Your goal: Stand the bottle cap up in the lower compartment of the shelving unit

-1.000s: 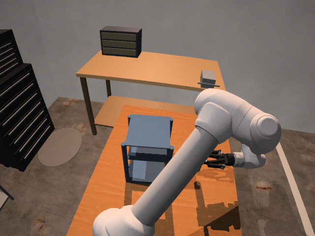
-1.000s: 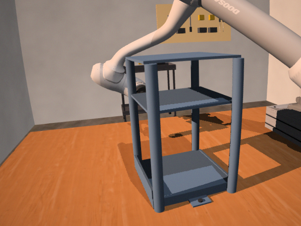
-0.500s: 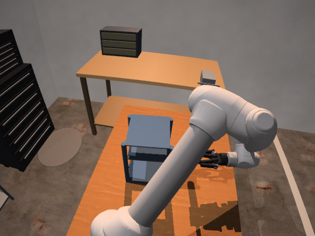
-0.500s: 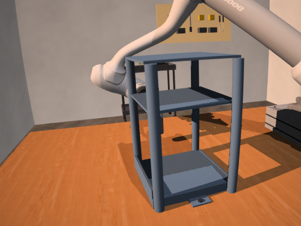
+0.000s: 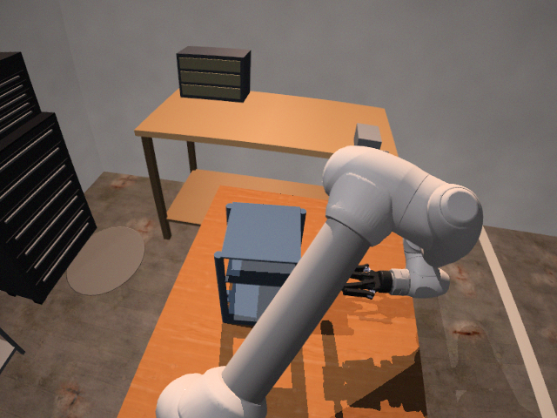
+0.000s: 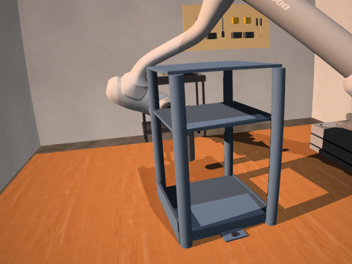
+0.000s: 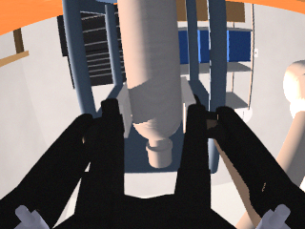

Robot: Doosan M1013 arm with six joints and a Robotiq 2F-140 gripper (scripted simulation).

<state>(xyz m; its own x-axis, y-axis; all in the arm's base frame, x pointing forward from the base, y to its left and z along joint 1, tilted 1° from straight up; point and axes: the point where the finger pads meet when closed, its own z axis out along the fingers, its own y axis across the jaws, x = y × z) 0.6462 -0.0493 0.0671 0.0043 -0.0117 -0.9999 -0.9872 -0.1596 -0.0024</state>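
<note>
Now: hand 20 mm past the shelving unit, 220 mm to the right of it and 20 mm below it. From my hand the other things lie so: grey bottle right at my hand.
</note>
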